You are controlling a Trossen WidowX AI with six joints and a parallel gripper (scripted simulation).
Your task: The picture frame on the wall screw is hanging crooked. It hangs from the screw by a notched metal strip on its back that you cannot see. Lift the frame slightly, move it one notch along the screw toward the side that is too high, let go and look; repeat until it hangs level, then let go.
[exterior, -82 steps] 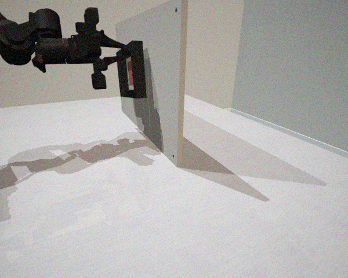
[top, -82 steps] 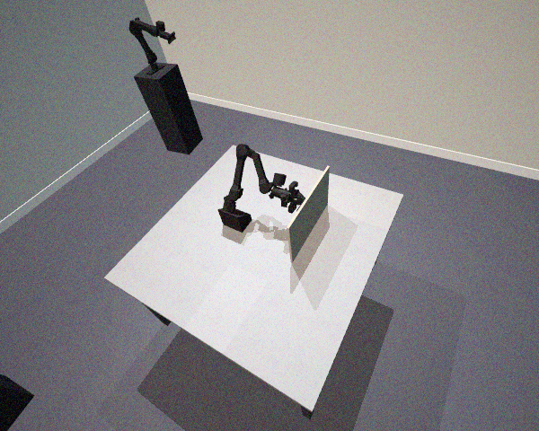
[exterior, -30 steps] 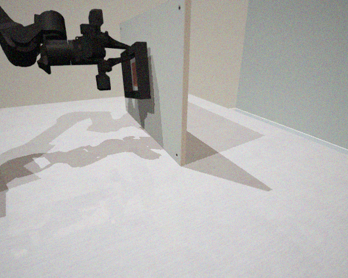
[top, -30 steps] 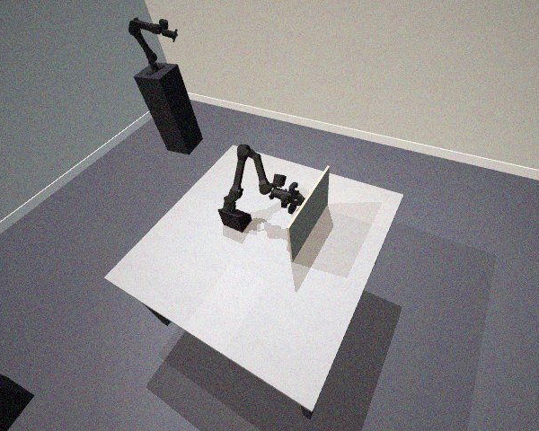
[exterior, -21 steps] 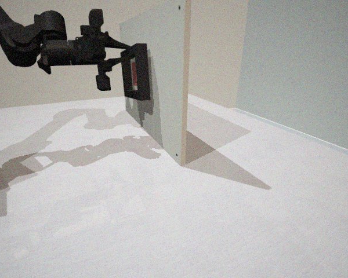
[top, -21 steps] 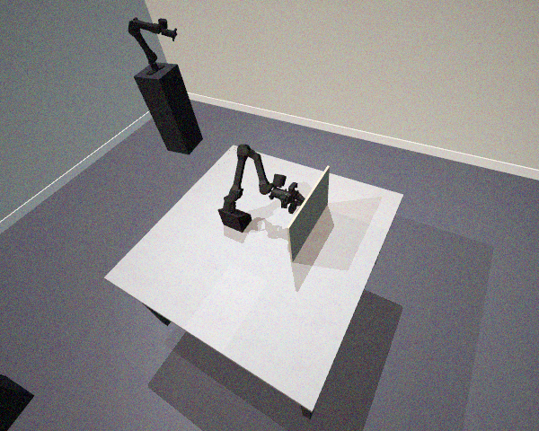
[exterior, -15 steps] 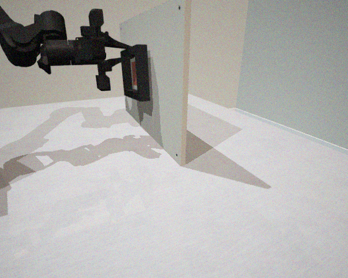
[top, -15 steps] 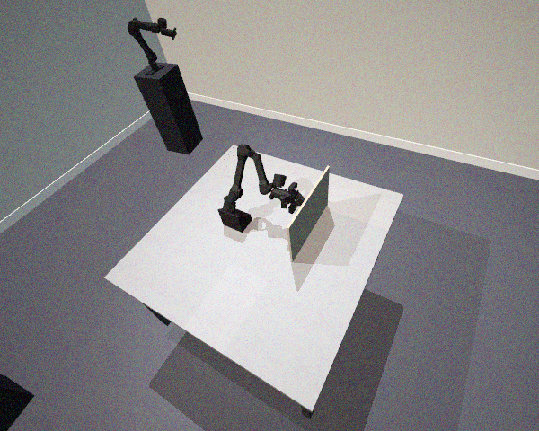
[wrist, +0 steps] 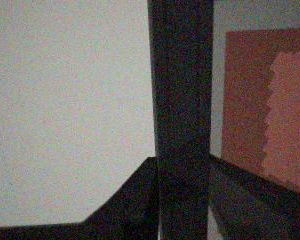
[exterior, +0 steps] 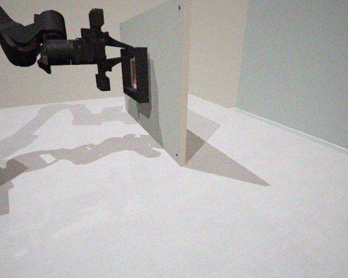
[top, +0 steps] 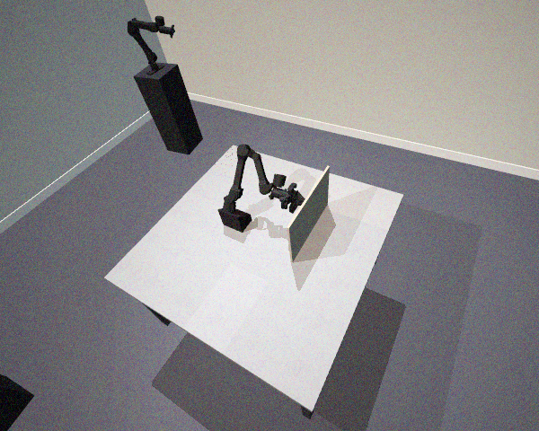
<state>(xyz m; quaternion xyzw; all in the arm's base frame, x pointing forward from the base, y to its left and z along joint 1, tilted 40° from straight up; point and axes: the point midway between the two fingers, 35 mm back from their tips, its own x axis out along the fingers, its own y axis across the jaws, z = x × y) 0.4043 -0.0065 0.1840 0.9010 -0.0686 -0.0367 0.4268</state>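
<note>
Now: the picture frame 5 cm below my gripper tip and 1 cm to the right of it. Round my gripper tip: wall panel: 6 cm below, 2 cm ahead, 1 cm to the right.
</note>
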